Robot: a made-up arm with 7 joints.
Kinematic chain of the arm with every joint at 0, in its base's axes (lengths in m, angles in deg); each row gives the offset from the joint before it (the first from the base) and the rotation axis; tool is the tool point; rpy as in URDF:
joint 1: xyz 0.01 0 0.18 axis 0 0.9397 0.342
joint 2: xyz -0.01 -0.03 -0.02 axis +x
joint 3: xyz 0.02 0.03 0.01 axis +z
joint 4: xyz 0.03 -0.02 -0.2 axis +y
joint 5: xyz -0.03 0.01 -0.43 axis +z
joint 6: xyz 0 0 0.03 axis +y
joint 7: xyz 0 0.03 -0.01 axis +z
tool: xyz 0 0.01 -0.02 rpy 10.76 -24.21 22.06
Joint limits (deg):
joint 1: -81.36..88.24
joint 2: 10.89..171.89
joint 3: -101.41..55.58
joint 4: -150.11..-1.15
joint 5: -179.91..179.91
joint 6: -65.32..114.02
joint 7: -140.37..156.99
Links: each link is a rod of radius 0.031 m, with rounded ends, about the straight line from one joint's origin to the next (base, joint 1, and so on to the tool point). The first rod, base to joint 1, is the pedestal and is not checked.
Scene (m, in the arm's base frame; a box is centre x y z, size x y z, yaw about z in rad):
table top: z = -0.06
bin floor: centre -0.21 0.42 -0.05 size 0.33 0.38 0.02 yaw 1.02
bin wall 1: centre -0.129 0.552 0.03 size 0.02 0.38 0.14 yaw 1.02
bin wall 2: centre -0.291 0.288 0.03 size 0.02 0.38 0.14 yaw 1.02
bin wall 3: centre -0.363 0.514 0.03 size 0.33 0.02 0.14 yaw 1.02
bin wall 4: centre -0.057 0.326 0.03 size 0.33 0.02 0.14 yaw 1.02
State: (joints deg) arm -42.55 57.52 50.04 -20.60 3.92 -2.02 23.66
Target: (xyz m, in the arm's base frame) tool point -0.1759 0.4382 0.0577
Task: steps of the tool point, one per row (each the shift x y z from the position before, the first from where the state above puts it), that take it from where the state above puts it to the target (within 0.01 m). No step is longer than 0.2 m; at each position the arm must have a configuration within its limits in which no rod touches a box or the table.
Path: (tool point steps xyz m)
1: -0.0809 0.0397 0.0798
2: -0.0782 0.0125 0.0896
3: -0.0701 -0.0166 0.0986
4: -0.0558 -0.0485 0.1043
5: -0.0352 -0.0820 0.1027
6: -0.0096 -0.1147 0.0900
7: 0.1450 0.0478 -0.0534
8: 0.0799 0.0685 -0.1175
9: -0.0110 0.0653 -0.1402
10: -0.0961 0.0359 -0.1167
11: -0.1480 -0.0132 -0.0589
12: -0.1506 -0.0697 0.0100
13: 0.0000 0.0000 -0.1514

